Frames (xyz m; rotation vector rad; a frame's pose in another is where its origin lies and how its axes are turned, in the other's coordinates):
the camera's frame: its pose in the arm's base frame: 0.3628 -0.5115 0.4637 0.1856 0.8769 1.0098
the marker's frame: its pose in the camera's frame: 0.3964 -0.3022 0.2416 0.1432 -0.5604 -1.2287
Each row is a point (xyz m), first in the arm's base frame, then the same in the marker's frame.
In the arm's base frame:
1: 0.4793 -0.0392 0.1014
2: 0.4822 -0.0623 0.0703
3: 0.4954 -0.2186 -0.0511
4: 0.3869 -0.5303 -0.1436
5: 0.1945 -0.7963 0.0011
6: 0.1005 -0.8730 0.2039
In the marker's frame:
1: -0.3199 0.1692 -0.2829
2: -0.2998 0.1486 -0.3091
3: -0.2035 0.0048 -0.4059
4: -0.1881 -0.3210 -0.5110
5: -0.3487 -0.6318 -0.4311
6: -0.4903 -0.7364 -0.2734

